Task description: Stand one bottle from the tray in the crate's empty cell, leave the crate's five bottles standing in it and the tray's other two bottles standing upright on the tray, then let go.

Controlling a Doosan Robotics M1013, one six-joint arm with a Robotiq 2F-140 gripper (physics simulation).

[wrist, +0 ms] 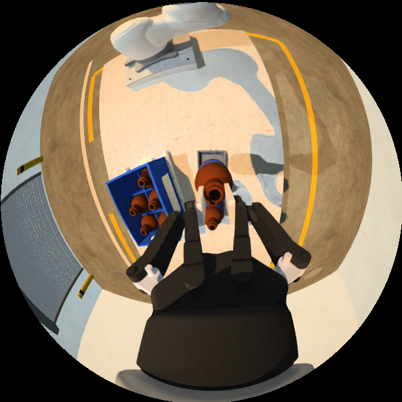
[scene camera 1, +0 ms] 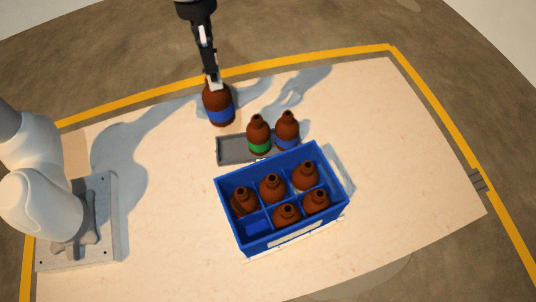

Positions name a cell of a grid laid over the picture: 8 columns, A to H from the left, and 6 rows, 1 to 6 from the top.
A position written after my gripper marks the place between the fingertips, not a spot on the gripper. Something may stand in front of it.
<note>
In view: my gripper (wrist: E3) and a green-banded bottle (scene camera 1: D3).
</note>
